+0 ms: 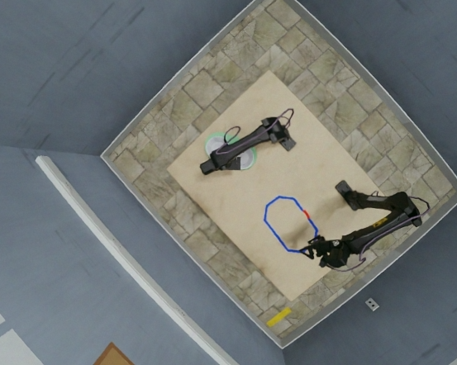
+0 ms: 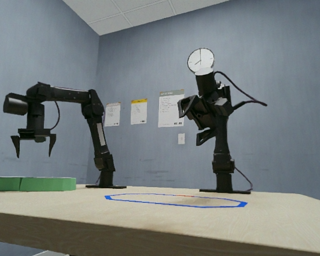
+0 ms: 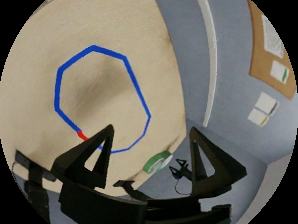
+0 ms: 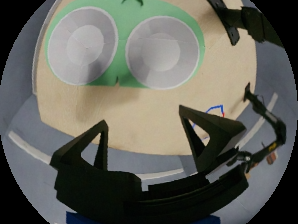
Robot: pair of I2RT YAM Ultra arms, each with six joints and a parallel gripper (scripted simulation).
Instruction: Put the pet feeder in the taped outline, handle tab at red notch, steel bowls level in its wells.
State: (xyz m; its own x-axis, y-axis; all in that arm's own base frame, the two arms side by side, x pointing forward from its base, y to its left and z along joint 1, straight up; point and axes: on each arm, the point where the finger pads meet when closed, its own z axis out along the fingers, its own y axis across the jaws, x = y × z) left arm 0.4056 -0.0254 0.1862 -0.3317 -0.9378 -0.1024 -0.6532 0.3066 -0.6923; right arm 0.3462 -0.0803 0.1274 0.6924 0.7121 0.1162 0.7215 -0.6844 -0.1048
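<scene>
My right gripper is now 10 cm above the feeder, 8 cm past it and 6 cm to the left of it.
</scene>
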